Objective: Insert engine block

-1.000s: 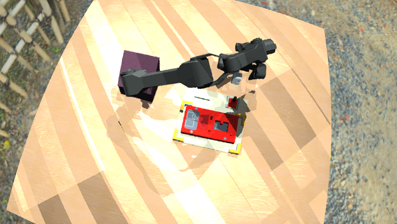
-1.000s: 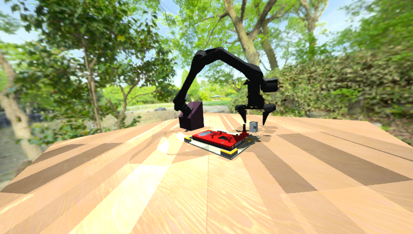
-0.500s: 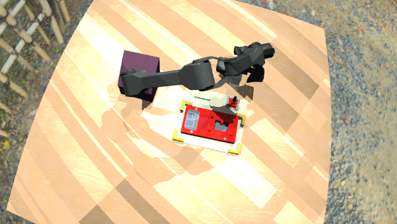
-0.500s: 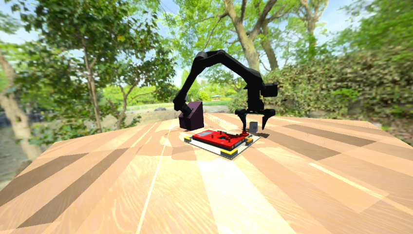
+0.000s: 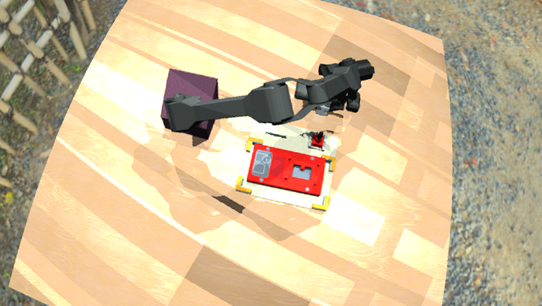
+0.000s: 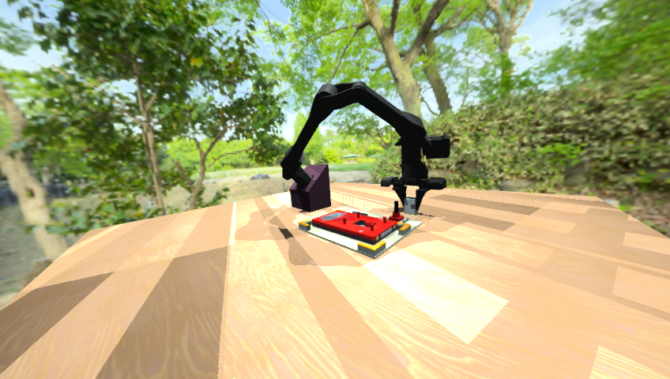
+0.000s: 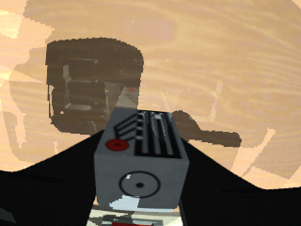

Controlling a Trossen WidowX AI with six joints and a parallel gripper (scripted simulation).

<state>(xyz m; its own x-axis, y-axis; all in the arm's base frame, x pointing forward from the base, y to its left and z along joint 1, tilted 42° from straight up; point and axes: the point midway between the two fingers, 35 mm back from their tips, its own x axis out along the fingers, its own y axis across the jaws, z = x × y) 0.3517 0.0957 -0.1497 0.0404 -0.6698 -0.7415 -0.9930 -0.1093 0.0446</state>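
Now: gripper tip 10 mm short of the black upright peg, 100 mm to the left of it and 20 mm below it. Also, from my gripper tip: grey engine block 10 mm ahead, 10 mm above.
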